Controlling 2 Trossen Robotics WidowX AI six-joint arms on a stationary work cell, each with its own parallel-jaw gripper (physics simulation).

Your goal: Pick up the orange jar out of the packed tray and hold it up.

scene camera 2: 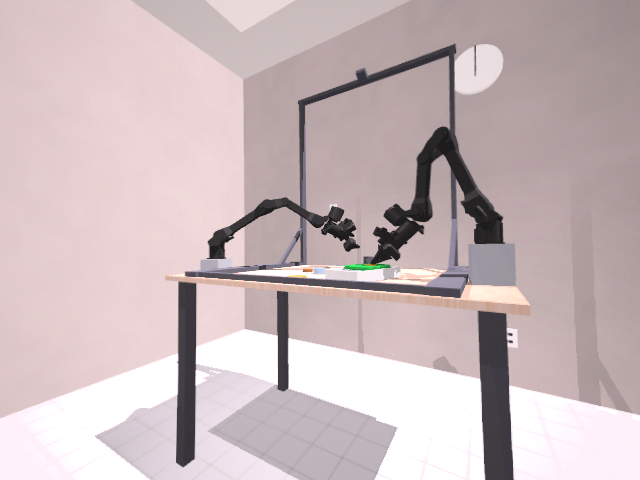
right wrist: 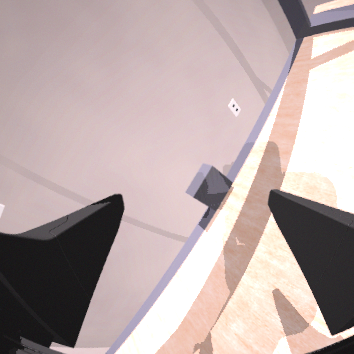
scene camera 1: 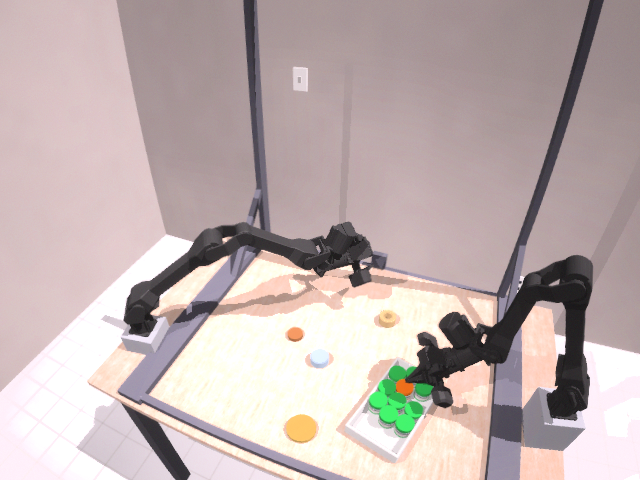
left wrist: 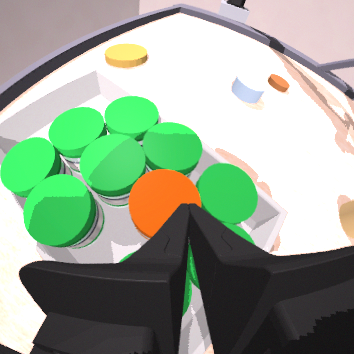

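Pixels of known places: left gripper, fingertip midpoint: [scene camera 2: 371, 264] [scene camera 1: 405, 381] [left wrist: 187, 209]; right gripper, fingertip midpoint: [scene camera 2: 356, 241] [right wrist: 196, 199]; left arm's base at its link origin: [scene camera 2: 489, 243] [scene camera 1: 561, 406]; right arm's base at its link origin: [scene camera 2: 216, 258] [scene camera 1: 143, 326] [left wrist: 234, 4].
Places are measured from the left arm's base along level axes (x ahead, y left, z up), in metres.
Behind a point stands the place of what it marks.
Observation:
The orange jar [scene camera 1: 403, 387] @(x 0.368, y -0.043, z -0.071 m) [left wrist: 161, 200] @(x 0.364, y -0.045, z -0.070 m) stands upright among several green-lidded jars [scene camera 1: 377, 401] @(x 0.426, y 0.009, z -0.071 m) [left wrist: 112, 162] @(x 0.377, y -0.006, z -0.071 m) in the white tray [scene camera 1: 376, 429] @(x 0.417, y 0.061, z -0.113 m) [scene camera 2: 351, 274] @(x 0.383, y 0.129, z -0.089 m) [left wrist: 60, 101] @(x 0.437, y 0.099, z -0.097 m). My left gripper [scene camera 1: 408, 381] @(x 0.363, y -0.061, z -0.069 m) [scene camera 2: 372, 262] @(x 0.363, y -0.061, z -0.069 m) [left wrist: 187, 209] @(x 0.363, y -0.061, z -0.069 m) is shut and empty, its tips together at the edge of the orange lid. In the left wrist view the fingers cover part of that lid and the green jars nearest the wrist. Whether the tips touch the lid is unclear. My right gripper [right wrist: 196, 199] @(x 0.523, y -0.443, z 0.021 m) is open and empty, high above the table, away from the tray.
A pale blue disc [scene camera 1: 319, 358] @(x 0.593, y -0.102, z -0.093 m) [left wrist: 247, 90] @(x 0.570, y -0.106, z -0.098 m), a small red-brown disc [scene camera 1: 295, 333] @(x 0.682, y -0.180, z -0.105 m) [left wrist: 278, 83] @(x 0.663, y -0.176, z -0.105 m), a tan ring [scene camera 1: 381, 318] @(x 0.448, y -0.281, z -0.092 m) and a yellow-orange disc [scene camera 1: 301, 428] @(x 0.590, y 0.101, z -0.105 m) [left wrist: 126, 55] @(x 0.575, y 0.089, z -0.105 m) lie on the table outside the tray. A dark frame post [scene camera 1: 547, 155] @(x 0.072, y -0.478, z 0.395 m) rises near the left arm.

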